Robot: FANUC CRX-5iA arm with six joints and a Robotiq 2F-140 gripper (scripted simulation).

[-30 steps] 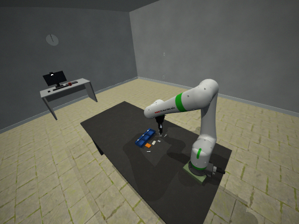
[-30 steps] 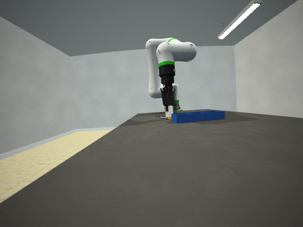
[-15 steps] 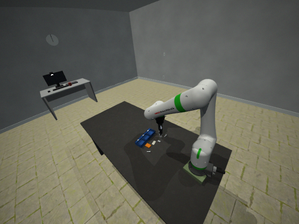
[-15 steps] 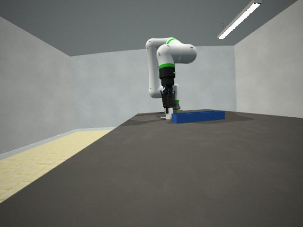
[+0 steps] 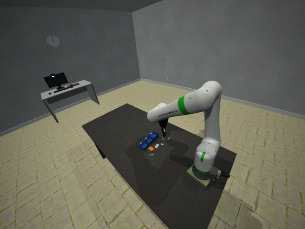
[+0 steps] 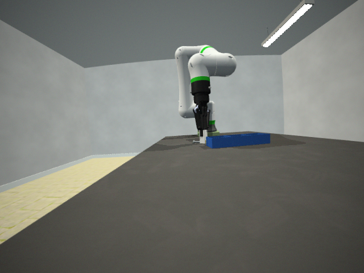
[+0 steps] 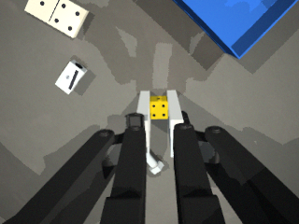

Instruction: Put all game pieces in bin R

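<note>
My gripper is now 120 mm to the right of the white domino, 30 mm above it and 20 mm short of it. The rest, counted from my hand: pale grey piece: 80 mm to the left, 30 mm below, 20 mm behind; then yellow die: 30 mm below; then blue bin: 130 mm ahead, 110 mm to the left, 20 mm below.
</note>
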